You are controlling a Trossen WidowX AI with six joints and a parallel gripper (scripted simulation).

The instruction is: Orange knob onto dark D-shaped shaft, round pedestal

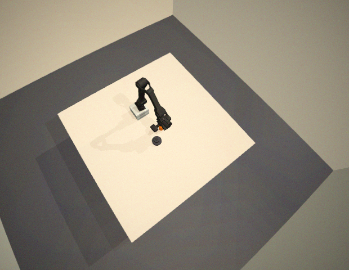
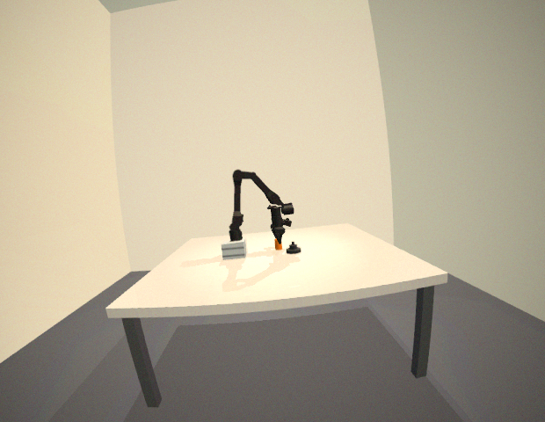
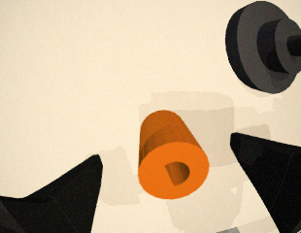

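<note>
Now: the orange knob 10 mm below my gripper tip. From my gripper tip the other things lie so: round pedestal 80 mm ahead, 90 mm to the right, 10 mm below.
</note>
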